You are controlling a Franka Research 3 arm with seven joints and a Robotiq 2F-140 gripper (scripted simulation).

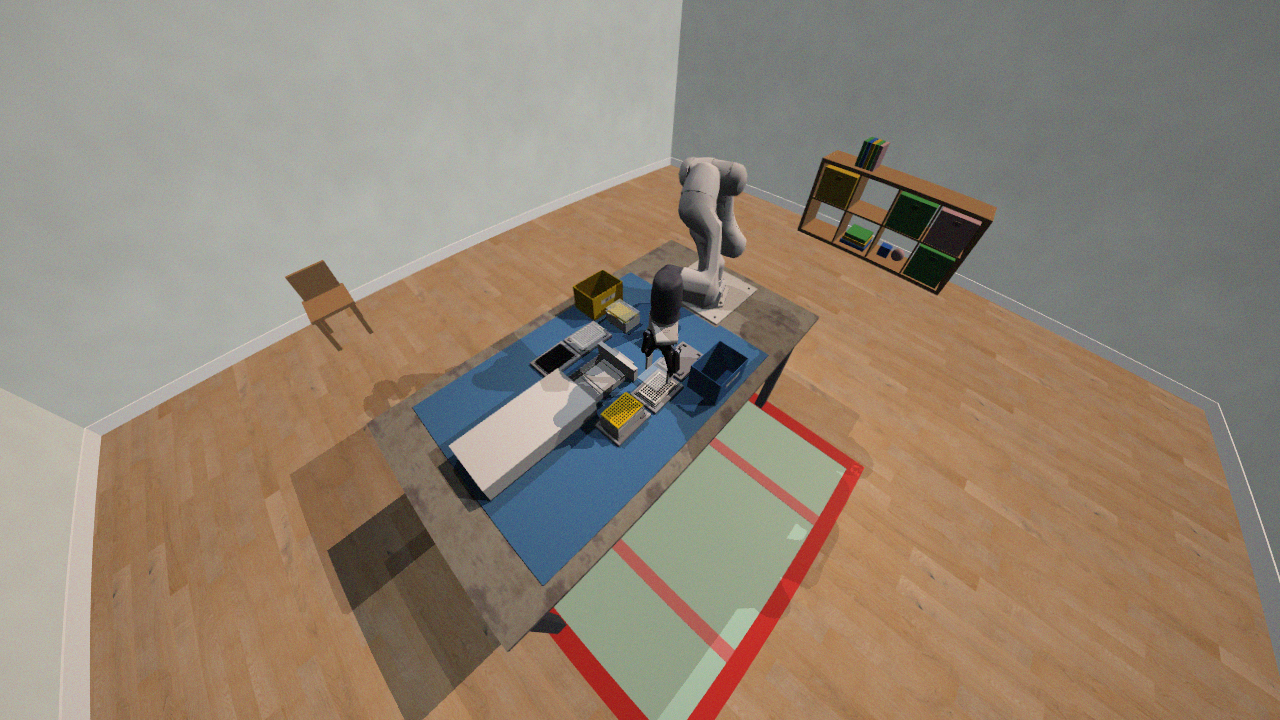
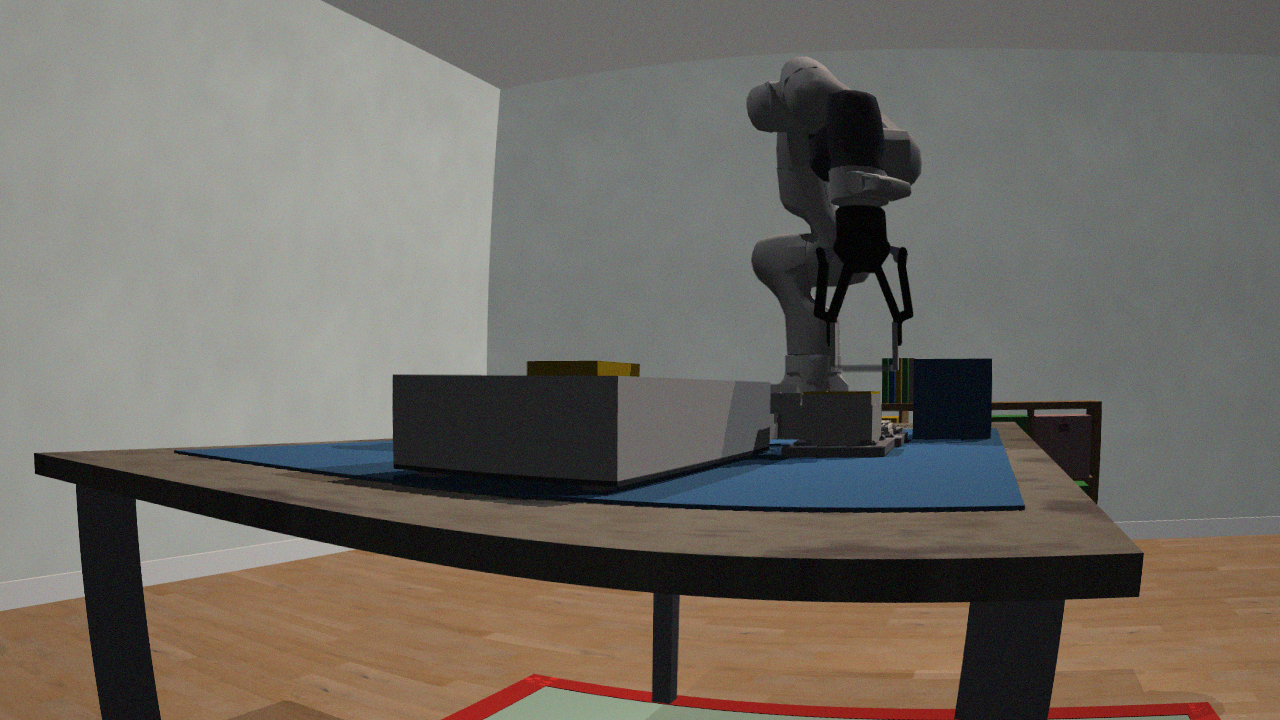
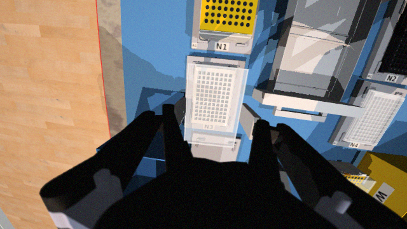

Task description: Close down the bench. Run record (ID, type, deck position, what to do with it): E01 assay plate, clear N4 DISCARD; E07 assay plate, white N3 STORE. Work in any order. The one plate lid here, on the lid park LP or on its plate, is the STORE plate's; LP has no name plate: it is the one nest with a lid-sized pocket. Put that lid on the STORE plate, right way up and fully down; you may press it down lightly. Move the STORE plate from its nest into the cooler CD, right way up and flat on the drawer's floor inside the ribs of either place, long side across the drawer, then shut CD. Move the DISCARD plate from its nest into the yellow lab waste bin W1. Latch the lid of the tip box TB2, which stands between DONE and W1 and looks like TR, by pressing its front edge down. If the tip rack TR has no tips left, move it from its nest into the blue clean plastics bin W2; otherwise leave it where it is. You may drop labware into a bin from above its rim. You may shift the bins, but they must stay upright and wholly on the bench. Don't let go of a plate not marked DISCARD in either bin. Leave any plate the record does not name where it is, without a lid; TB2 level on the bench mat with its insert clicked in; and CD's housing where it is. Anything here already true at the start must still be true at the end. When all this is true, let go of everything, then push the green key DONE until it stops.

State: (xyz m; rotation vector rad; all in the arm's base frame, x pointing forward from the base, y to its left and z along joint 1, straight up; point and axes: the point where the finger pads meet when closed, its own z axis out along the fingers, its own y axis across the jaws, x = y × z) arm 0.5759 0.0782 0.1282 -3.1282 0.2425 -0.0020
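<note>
Now: hand 11 cm above the white plate. Round my hand: nest N3: 12 cm below; plate lid: 2 cm below; tip rack TR: 17 cm ahead, 4 cm to the right, 7 cm below.
</note>
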